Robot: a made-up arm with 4 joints.
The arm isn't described. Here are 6 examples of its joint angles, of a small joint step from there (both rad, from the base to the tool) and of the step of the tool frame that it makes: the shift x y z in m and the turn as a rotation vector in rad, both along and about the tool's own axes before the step.
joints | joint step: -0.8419 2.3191 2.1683 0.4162 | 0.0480 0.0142 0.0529 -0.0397
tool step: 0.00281 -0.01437 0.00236 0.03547 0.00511 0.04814
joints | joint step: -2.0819 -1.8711 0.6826 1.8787 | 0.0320 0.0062 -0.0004 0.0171
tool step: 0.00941 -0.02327 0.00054 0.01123 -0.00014 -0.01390
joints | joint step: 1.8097 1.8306 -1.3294 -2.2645 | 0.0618 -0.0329 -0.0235 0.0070
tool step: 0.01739 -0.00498 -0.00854 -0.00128 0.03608 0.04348
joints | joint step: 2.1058 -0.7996 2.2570 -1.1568 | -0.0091 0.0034 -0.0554 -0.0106
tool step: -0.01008 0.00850 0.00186 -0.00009 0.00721 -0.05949
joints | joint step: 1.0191 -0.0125 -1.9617 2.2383 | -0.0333 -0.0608 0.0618 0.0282
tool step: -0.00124 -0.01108 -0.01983 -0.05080 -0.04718 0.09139
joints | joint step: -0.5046 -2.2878 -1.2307 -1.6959 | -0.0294 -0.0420 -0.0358 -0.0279
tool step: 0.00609 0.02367 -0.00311 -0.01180 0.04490 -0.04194
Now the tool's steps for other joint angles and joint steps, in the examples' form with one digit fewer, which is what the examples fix.
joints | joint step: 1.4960 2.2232 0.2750 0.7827 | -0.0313 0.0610 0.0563 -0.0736
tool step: -0.0071 -0.0064 0.0251 0.0627 0.0133 -0.0416
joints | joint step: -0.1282 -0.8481 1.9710 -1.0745 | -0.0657 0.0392 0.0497 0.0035
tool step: -0.0189 -0.0415 0.0197 0.0045 0.0591 0.1016
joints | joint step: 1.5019 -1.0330 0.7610 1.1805 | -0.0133 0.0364 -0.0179 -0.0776
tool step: -0.0136 0.0088 0.0118 0.0368 -0.0049 -0.0842
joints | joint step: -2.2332 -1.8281 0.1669 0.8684 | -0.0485 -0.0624 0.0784 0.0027
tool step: -0.0375 -0.0207 -0.0241 -0.0484 -0.0418 0.1276
